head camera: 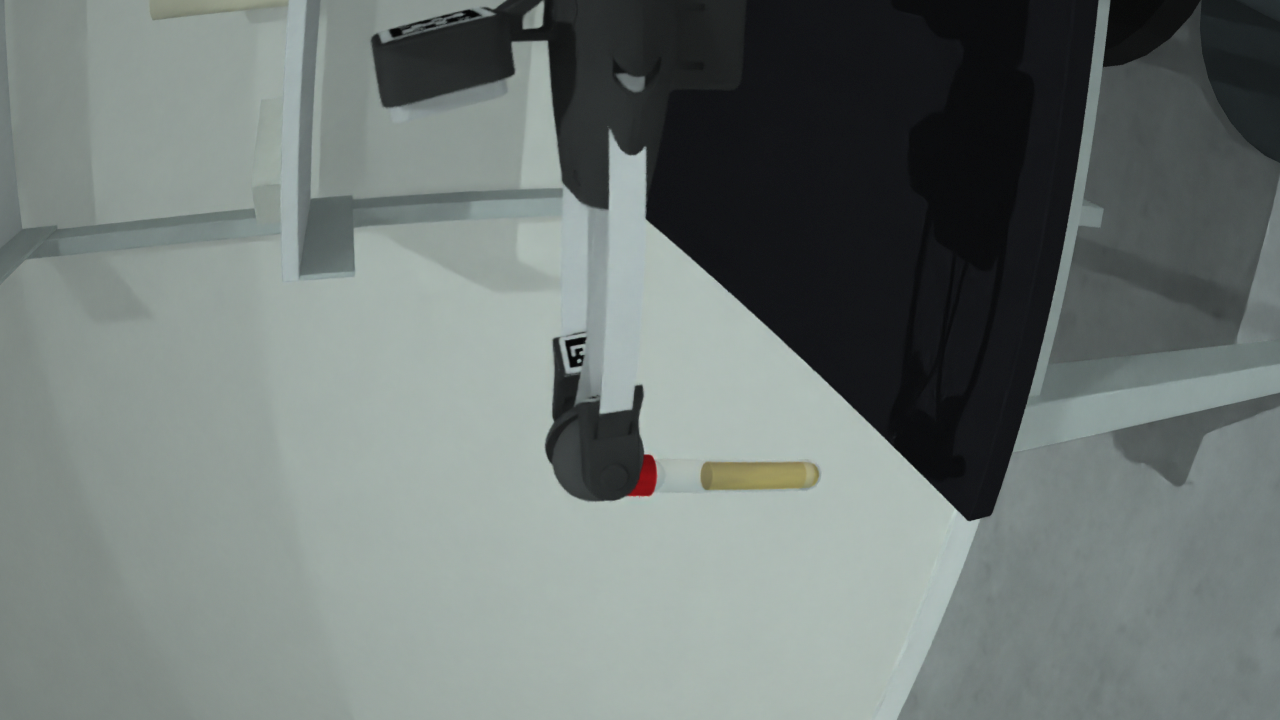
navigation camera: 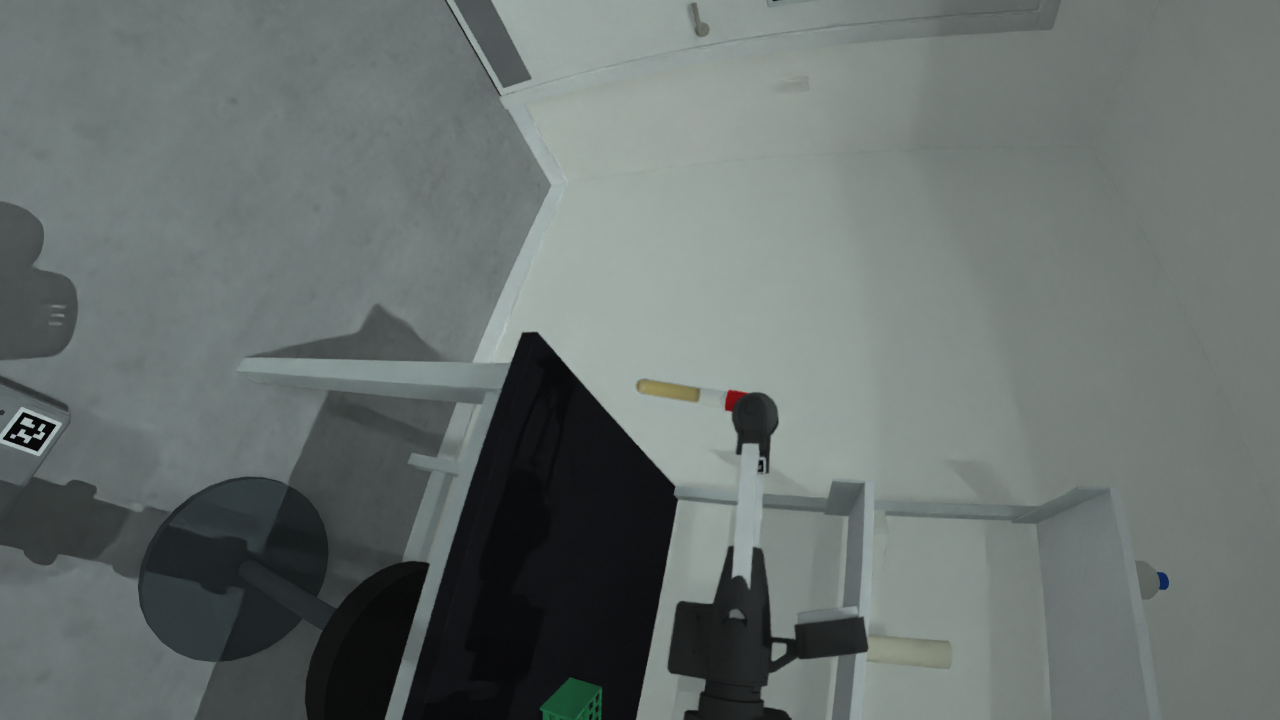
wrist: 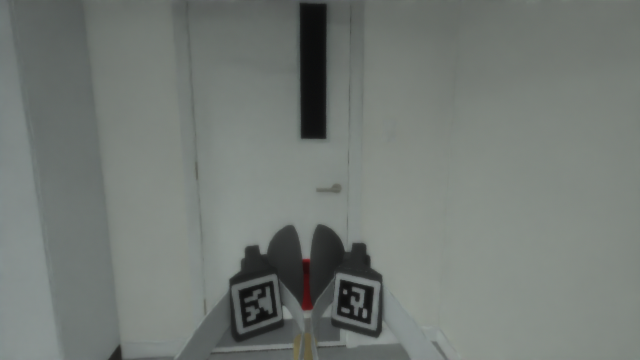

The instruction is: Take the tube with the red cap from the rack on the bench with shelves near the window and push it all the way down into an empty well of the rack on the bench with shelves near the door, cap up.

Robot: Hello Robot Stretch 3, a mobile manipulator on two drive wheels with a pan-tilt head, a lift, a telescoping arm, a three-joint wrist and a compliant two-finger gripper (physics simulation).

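Frame: origin at the robot's base, x ahead, y left, z up, level; millimetres.
Seen in the pictures: gripper, fingertip midpoint: (head camera: pixel 593 486) (navigation camera: pixel 756 398).
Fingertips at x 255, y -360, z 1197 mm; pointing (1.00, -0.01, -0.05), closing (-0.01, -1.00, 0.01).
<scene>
Pixels of each thing's top centre, then the offset from my fingertips to it. "spot": a spot on its surface instead. Level surfaces: height alone.
- tube at its top centre: (head camera: pixel 605 489) (navigation camera: pixel 750 396) dx +2, dy +1, dz -5 mm
- black bench top at its surface level: dz -282 mm
- green rack at a spot on its surface: (navigation camera: pixel 572 700) spot: dx -355, dy -331, dz -249 mm
- shelf upright at a spot on its surface: (head camera: pixel 296 134) (navigation camera: pixel 863 561) spot: dx -62, dy -492, dz +159 mm
- beige cylinder at a spot on its surface: (navigation camera: pixel 911 651) spot: dx -207, dy -629, dz +277 mm
- blue-capped bottle at a spot on its surface: (navigation camera: pixel 1148 580) spot: dx -51, dy -646, dz +754 mm
- stool with a black seat, top centre: (navigation camera: pixel 417 667) dx -396, dy -310, dz -536 mm
My gripper (head camera: pixel 610 465) (navigation camera: pixel 754 414) (wrist: pixel 305 252) is shut on the red cap of a tube (head camera: pixel 756 475) (navigation camera: pixel 671 390) (wrist: pixel 307 290) with a yellow filling. The tube hangs upright, cap up and rounded end down; the fingers partly hide the cap. In the head and navigation views, which lie on their side, gripper and tube show against the pale wall, past the far corner of the black bench top (head camera: pixel 805 241) (navigation camera: pixel 581 537). A green rack (navigation camera: pixel 572 700) on this bench is partly in view at the navigation view's lower edge; its wells are mostly cut off.
A shelf upright (head camera: pixel 296 134) (navigation camera: pixel 860 555) stands beside the arm. A beige cylinder (navigation camera: pixel 911 651) and a blue-capped bottle (navigation camera: pixel 1148 580) are on the shelf side. A stool with a black seat (navigation camera: pixel 362 653) stands before the bench. A door (wrist: pixel 250 125) with a handle is ahead in the wrist view.
</scene>
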